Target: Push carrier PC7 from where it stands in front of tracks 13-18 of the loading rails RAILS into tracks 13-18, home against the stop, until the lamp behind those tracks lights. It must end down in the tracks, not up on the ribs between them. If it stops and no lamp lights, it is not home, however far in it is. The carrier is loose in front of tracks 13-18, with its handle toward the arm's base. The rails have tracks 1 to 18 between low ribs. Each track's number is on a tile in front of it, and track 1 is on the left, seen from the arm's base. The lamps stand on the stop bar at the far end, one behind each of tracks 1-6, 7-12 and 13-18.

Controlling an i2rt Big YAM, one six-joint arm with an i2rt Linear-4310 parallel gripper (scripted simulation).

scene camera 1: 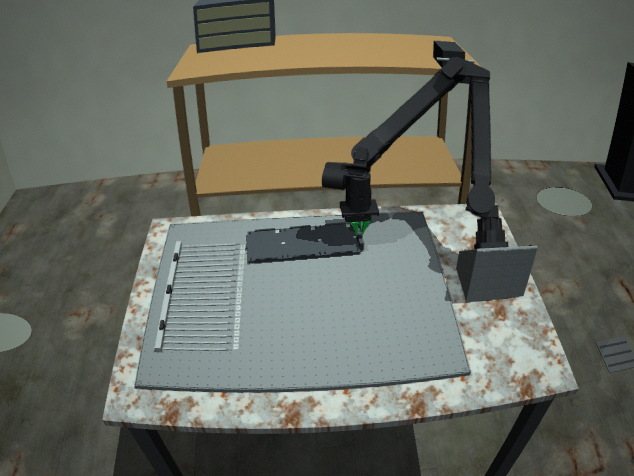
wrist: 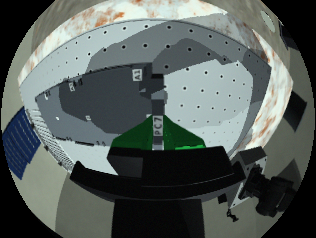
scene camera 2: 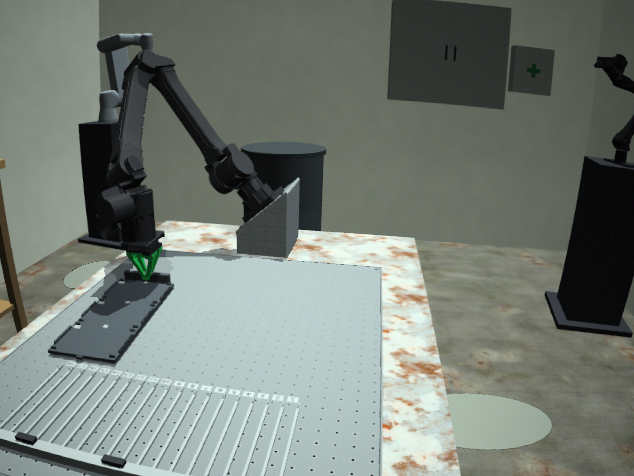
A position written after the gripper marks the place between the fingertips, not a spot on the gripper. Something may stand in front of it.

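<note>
Carrier PC7 [scene camera 2: 100, 334], also in scene camera 1 [scene camera 1: 333, 239] and the wrist view [wrist: 94, 108]. Gripper [scene camera 2: 147, 278], also in scene camera 1 [scene camera 1: 358, 235] and the wrist view [wrist: 158, 118].
</note>
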